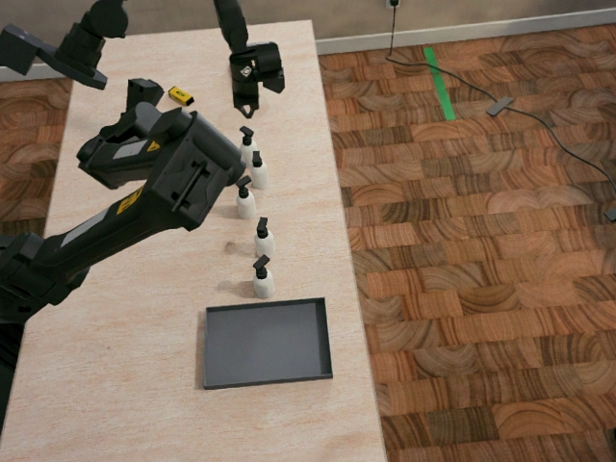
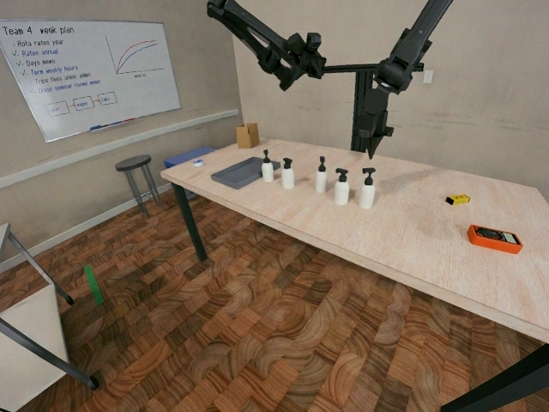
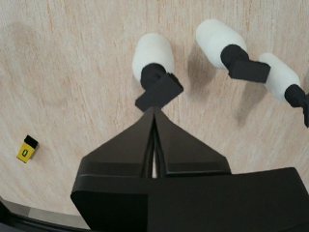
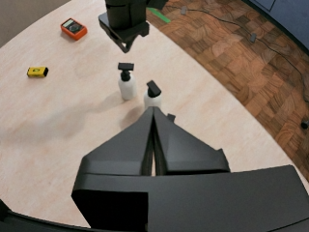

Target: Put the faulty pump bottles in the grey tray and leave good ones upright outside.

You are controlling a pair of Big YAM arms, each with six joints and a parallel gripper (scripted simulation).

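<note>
The grey tray lies 42 cm below my right hand, 33 cm to the right of it and 15 cm ahead of it. Round my right hand: orange multimeter: 66 cm to the left, 41 cm below, 6 cm ahead.
</note>
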